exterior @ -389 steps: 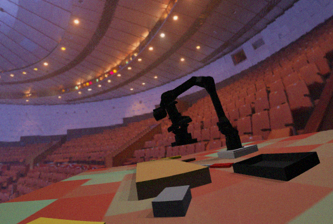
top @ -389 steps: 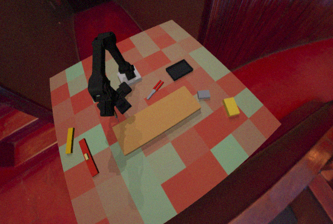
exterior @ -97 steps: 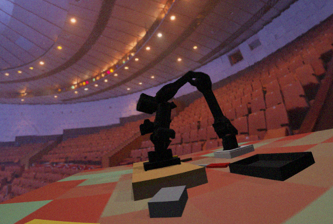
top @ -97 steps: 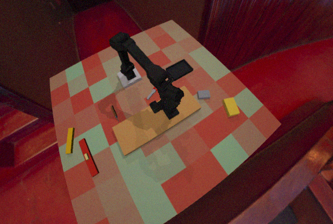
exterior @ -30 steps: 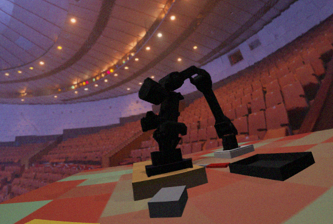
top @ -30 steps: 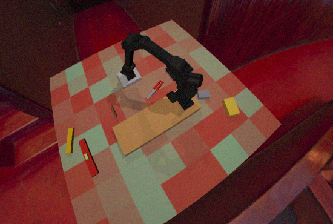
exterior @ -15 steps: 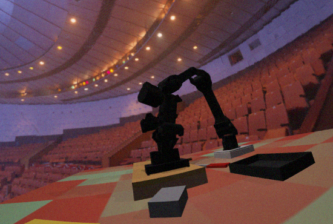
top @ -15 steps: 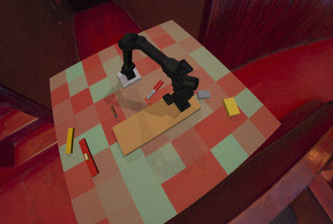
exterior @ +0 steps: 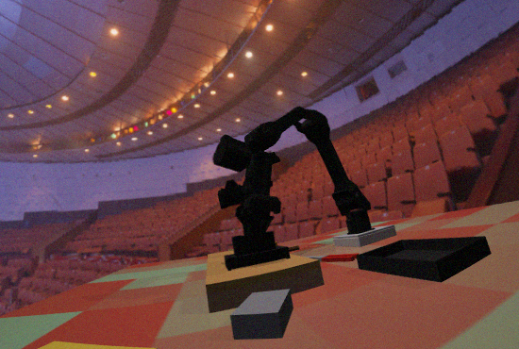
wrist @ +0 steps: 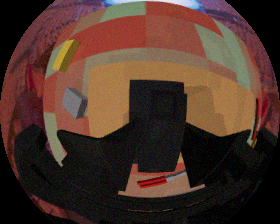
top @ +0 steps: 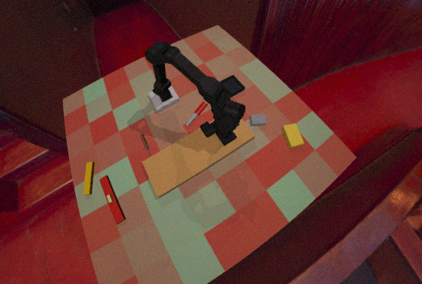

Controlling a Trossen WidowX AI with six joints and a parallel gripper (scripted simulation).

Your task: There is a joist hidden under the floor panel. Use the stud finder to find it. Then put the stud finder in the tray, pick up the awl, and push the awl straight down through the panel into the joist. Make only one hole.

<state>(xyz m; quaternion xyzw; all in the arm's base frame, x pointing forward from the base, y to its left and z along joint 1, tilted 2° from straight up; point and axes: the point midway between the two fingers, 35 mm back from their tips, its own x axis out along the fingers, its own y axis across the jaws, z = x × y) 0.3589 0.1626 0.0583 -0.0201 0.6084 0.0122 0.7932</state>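
The black tray is 240 mm behind my gripper tip, 170 mm to the left of it and 50 mm below it. Round my gripper tip: grey block: 200 mm to the left, 50 mm below, 20 mm ahead; then yellow block: 290 mm to the left, 180 mm ahead, 50 mm below; then stud finder: 20 mm above, 10 mm ahead.
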